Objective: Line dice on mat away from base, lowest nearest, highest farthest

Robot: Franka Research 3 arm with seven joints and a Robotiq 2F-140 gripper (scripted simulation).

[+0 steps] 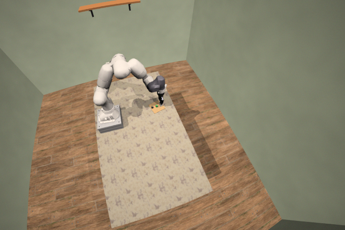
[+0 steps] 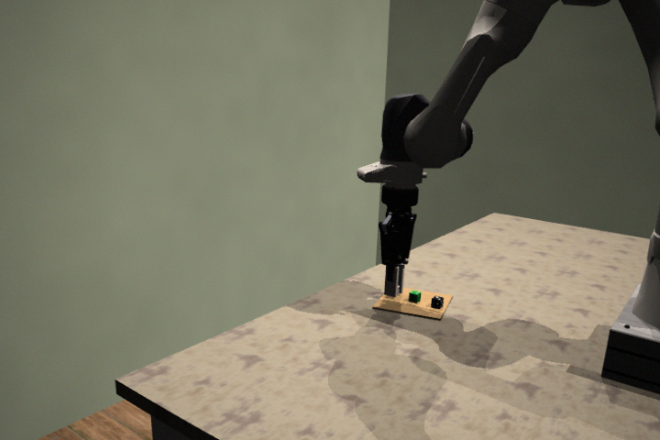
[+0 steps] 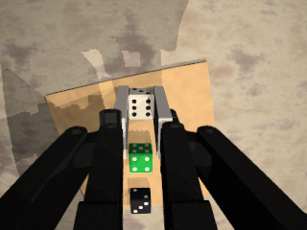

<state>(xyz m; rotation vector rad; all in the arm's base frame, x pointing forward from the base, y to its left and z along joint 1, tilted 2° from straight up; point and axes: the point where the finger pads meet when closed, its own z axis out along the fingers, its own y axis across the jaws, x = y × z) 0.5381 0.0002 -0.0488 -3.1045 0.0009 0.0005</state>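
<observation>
Now: hand 3 cm above the white die. Also, from my hand: tan mat (5 cm behind, 4 cm below); green die (5 cm behind, 3 cm below); black die (10 cm behind, 3 cm below).
</observation>
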